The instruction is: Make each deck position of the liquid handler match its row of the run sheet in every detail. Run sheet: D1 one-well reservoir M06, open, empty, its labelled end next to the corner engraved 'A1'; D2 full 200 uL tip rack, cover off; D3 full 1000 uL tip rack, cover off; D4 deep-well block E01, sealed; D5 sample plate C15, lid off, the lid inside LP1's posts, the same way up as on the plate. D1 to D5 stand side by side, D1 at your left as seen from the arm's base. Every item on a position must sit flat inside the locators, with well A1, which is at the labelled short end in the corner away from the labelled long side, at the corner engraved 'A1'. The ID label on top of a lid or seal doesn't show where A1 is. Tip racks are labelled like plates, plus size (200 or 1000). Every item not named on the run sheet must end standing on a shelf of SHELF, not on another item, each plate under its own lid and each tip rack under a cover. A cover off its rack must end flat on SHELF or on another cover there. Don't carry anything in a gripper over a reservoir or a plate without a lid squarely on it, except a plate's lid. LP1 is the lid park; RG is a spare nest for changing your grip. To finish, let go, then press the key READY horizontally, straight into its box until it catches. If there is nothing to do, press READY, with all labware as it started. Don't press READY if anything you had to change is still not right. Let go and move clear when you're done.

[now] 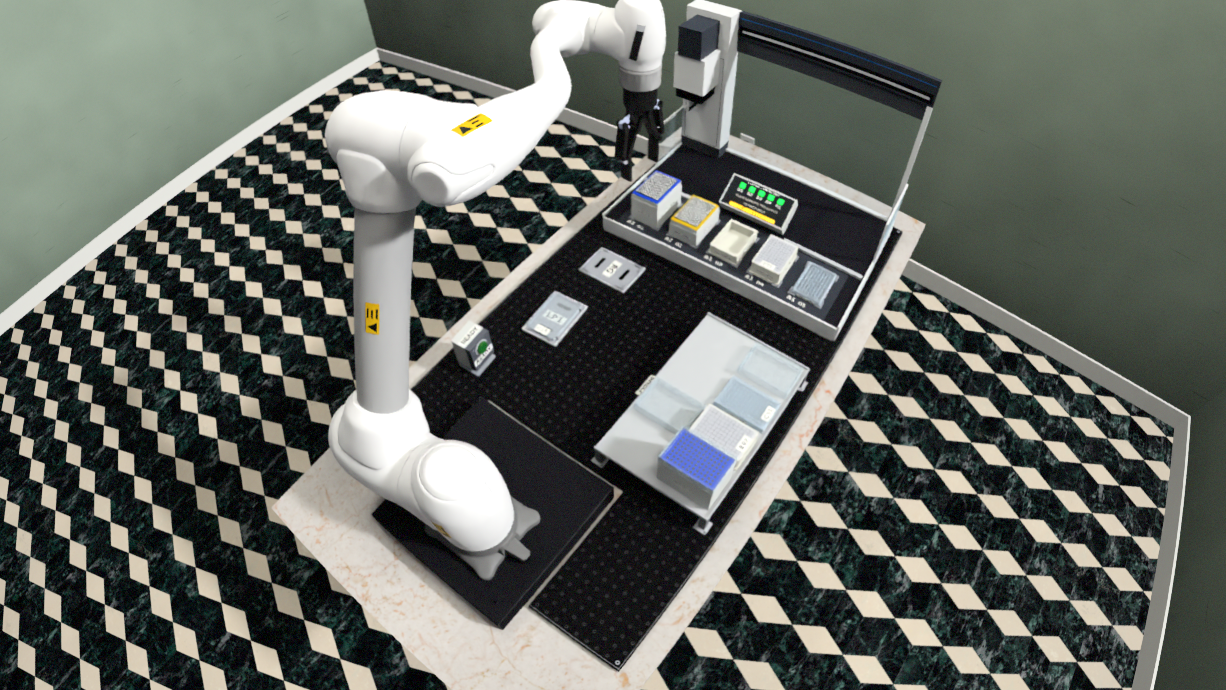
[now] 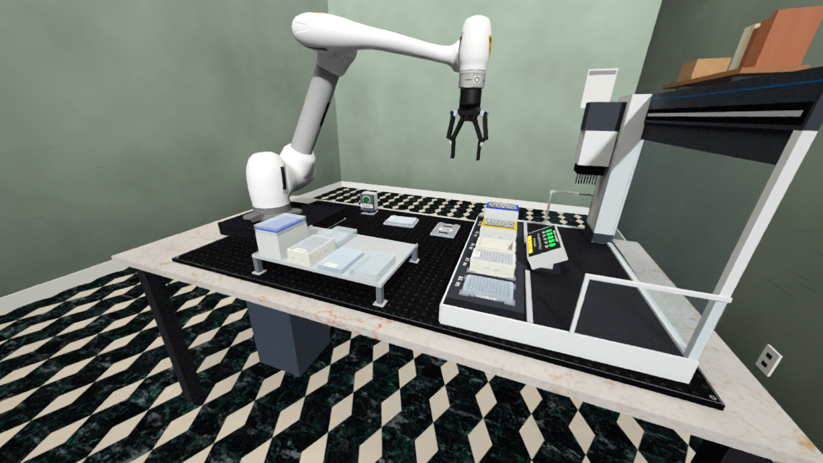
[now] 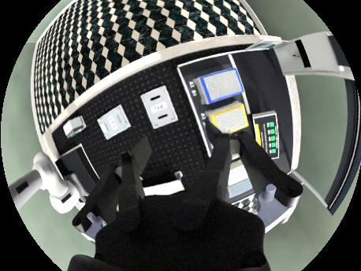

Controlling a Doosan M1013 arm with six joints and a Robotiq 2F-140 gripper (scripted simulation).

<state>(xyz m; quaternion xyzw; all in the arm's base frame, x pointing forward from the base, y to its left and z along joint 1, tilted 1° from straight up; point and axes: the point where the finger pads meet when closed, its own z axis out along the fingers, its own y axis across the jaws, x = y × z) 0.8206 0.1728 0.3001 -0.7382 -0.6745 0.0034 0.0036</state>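
My hand is 150 mm short of the blue-rimmed tip rack, 50 mm to the right of it and 230 mm above it. Also, from my hand: white one-well reservoir (160 mm ahead, 200 mm to the right, 290 mm below); yellow-rimmed tip rack (150 mm ahead, 80 mm to the right, 260 mm below); grey RG nest (70 mm behind, 40 mm to the left, 350 mm below).
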